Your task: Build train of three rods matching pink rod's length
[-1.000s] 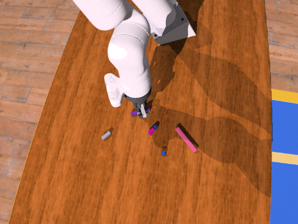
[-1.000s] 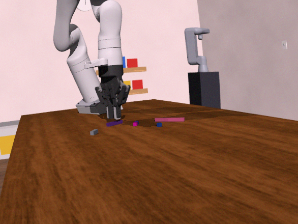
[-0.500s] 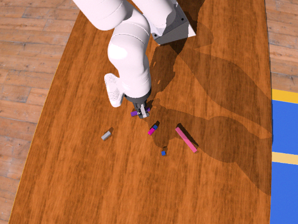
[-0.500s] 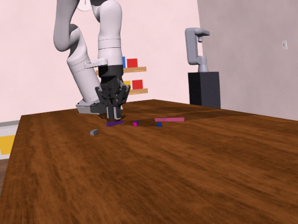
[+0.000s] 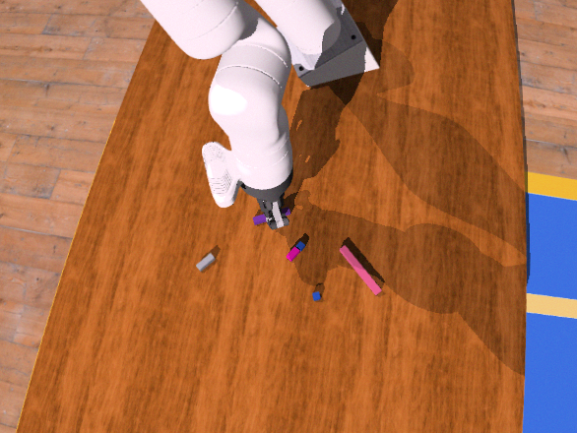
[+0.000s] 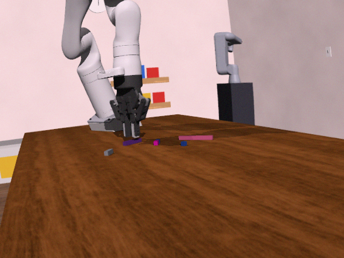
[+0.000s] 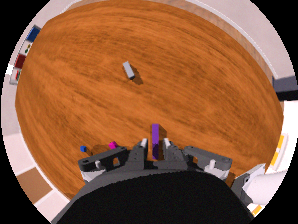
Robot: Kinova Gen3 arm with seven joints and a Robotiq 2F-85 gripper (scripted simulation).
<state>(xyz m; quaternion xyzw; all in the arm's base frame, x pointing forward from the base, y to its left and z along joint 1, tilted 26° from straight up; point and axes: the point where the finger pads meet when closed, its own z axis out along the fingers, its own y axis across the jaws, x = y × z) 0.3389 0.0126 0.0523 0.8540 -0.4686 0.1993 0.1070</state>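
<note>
Now: hand 30 mm above the purple rod. Also, from my hand: small blue rod 110 mm ahead, 100 mm to the left, 30 mm below; magenta rod 60 mm ahead, 50 mm to the left, 30 mm below; grey rod 100 mm ahead, 80 mm to the right, 30 mm below.
</note>
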